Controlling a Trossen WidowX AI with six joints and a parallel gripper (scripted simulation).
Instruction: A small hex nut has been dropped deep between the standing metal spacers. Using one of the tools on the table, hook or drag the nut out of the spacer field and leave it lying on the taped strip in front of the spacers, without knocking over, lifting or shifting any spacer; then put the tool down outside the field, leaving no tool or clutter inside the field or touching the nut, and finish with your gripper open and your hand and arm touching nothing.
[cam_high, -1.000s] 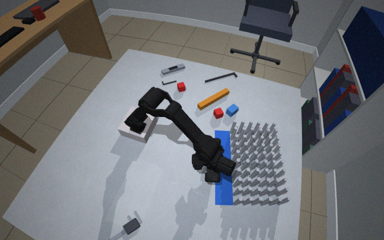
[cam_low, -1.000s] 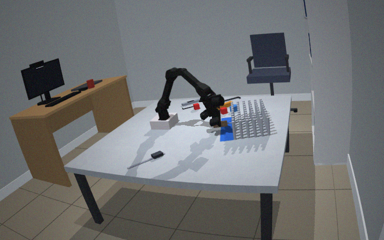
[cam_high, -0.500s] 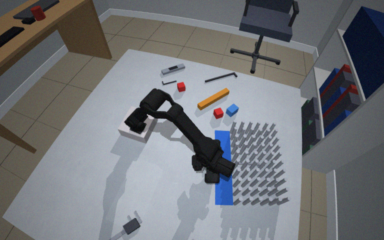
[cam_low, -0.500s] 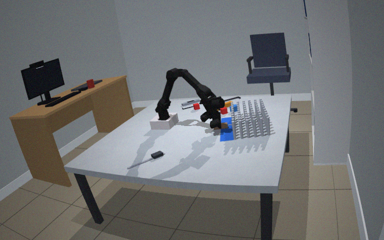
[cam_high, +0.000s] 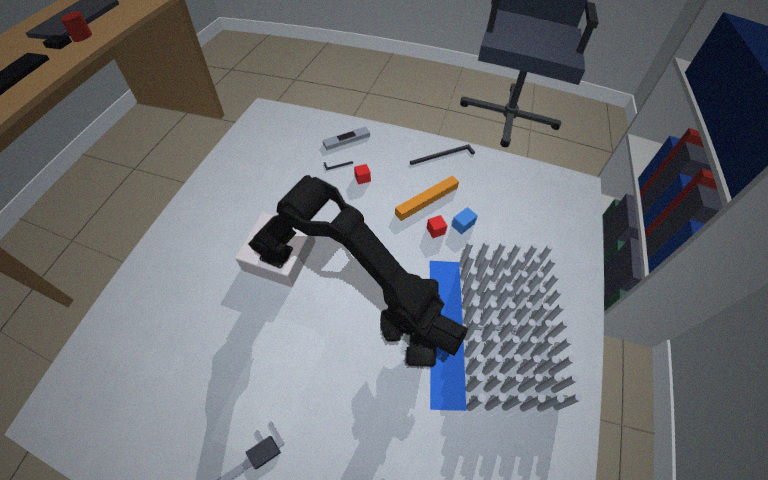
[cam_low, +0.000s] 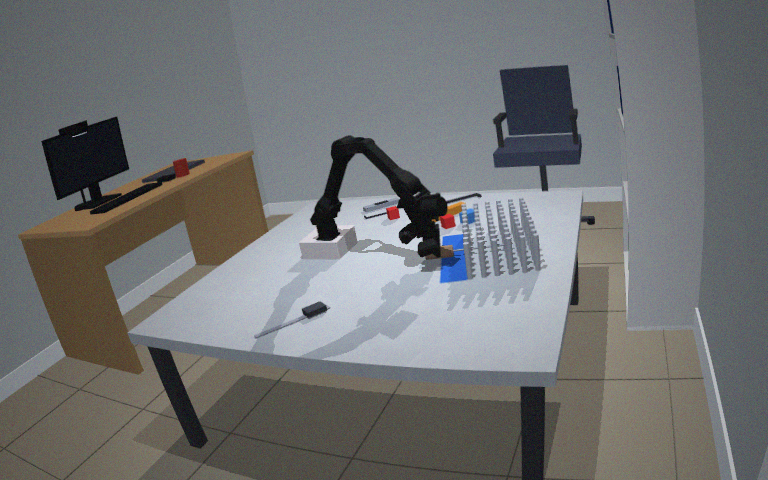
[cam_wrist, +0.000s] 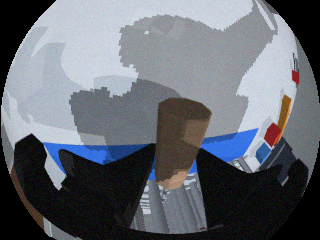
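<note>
My gripper tip is 4 cm short of the taped strip, 2 cm to the right of it and 2 cm above it. Also, from my gripper tip: orange bar (13 cm behind, 38 cm to the left); blue cube (1 cm behind, 33 cm to the left); wire hook tool (10 cm ahead, 3 cm to the left).
</note>
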